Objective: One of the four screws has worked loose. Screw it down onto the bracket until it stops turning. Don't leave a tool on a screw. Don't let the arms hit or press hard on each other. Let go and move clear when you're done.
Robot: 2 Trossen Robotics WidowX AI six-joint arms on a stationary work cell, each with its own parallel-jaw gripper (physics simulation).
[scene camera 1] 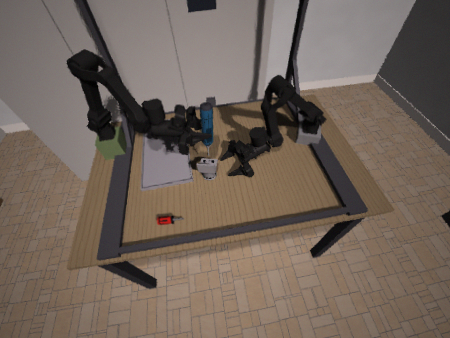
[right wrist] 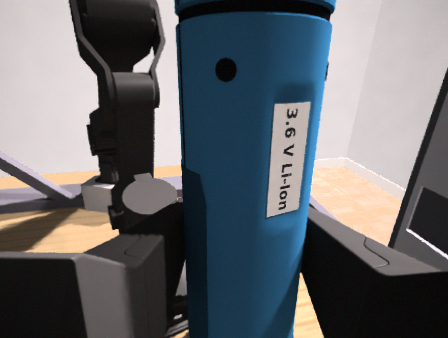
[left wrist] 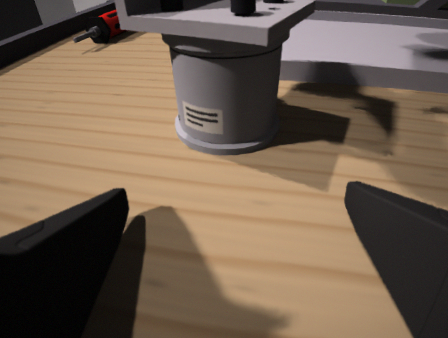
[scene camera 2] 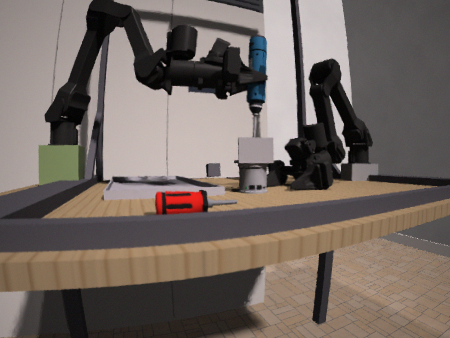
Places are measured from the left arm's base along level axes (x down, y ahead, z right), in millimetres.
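Pixels of known places: left gripper, fingertip midpoint: (scene camera 1: 224, 167) (left wrist: 237, 195) (scene camera 2: 275, 185); right gripper, fingertip midpoint: (scene camera 1: 212, 131) (right wrist: 240, 210) (scene camera 2: 264, 80); left arm's base at its link origin: (scene camera 1: 310, 128) (right wrist: 117, 177) (scene camera 2: 358, 163); right arm's base at its link origin: (scene camera 1: 107, 135).
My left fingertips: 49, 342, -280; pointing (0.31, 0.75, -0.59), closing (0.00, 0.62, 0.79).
Ahead of a thing's pixels: the offset from my left fingertips to its top centre, as dx, dy, dz. "spot": to the spot under its first point.
My right gripper (scene camera 1: 206, 136) (scene camera 2: 262, 77) (right wrist: 240, 210) is shut on the blue electric screwdriver {-346, +42, -28} (scene camera 1: 207, 120) (scene camera 2: 257, 62) (right wrist: 240, 165), held upright with its bit down. The bit's lower end meets the upper edge of the bracket (scene camera 1: 207, 162) (scene camera 2: 255, 150) (left wrist: 200, 27) in scene camera 2; whether it touches a screw is hidden. The bracket sits on a grey cylinder {-55, +53, -45} (scene camera 1: 209, 175) (scene camera 2: 253, 177) (left wrist: 227, 90). Black screw heads {spot: -61, +35, -22} (left wrist: 243, 6) show cut off in the left wrist view; which is loose cannot be told. My left gripper (scene camera 1: 226, 166) (left wrist: 237, 195) is open and empty, low beside the cylinder, apart from it.
A red screwdriver {-20, +126, -288} (scene camera 1: 165, 220) (scene camera 2: 181, 202) (left wrist: 107, 25) lies near the table's front edge. A shallow grey tray {-7, +302, +39} (scene camera 1: 167, 172) (scene camera 2: 162, 192) (left wrist: 360, 75) lies left of the bracket in the scene views. The frame's front rail {spot: -11, -118, -268} (scene camera 1: 235, 230) runs along the table.
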